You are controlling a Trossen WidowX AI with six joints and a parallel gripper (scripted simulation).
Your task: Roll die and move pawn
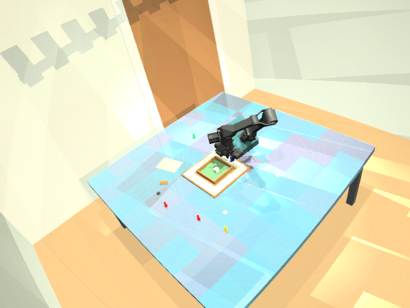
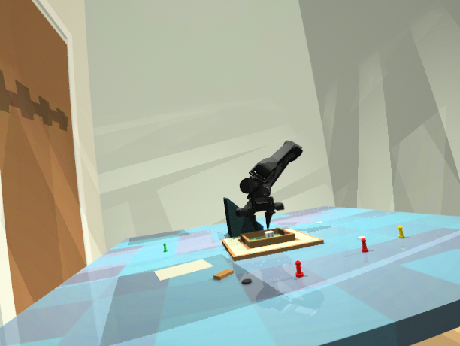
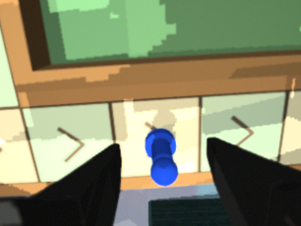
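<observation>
My gripper tip is now 110 mm short of the white die and 10 mm to the left of it. Also, from my gripper tip: green pawn (390 mm to the right, 40 mm behind, 10 mm below); then blue pawn (right at my gripper tip); then green dice tray (110 mm ahead, 20 mm to the right, 20 mm below).
</observation>
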